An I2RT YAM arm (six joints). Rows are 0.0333 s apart.
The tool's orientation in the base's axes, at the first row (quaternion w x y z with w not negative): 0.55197, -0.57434, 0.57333, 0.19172
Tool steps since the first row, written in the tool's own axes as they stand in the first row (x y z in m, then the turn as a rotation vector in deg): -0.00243, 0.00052, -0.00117, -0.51, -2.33, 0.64; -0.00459, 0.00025, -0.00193, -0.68, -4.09, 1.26; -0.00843, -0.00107, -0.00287, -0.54, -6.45, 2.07; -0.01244, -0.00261, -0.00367, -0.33, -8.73, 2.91; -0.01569, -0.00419, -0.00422, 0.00, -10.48, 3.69; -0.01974, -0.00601, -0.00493, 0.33, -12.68, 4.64; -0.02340, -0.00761, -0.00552, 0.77, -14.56, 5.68; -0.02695, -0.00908, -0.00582, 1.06, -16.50, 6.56; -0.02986, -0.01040, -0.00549, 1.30, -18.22, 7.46; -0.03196, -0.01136, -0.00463, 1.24, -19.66, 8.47; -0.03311, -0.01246, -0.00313, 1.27, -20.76, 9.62
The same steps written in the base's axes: -0.00159, 0.00023, 0.00223, 2.15, 0.15, 1.20; -0.00225, 0.00047, 0.00442, 3.90, 0.29, 1.87; -0.00252, 0.00103, 0.00855, 6.32, 0.29, 2.48; -0.00259, 0.00173, 0.01286, 8.71, 0.30, 2.97; -0.00232, 0.00229, 0.01646, 10.64, 0.36, 3.17; -0.00212, 0.00301, 0.02089, 13.04, 0.43, 3.50; -0.00195, 0.00371, 0.02487, 15.22, 0.62, 3.57; -0.00175, 0.00465, 0.02860, 17.35, 0.73, 3.85; -0.00125, 0.00588, 0.03152, 19.28, 0.93, 4.07; -0.00062, 0.00730, 0.03344, 20.94, 1.43, 4.40; 0.00064, 0.00880, 0.03440, 22.38, 2.11, 4.46
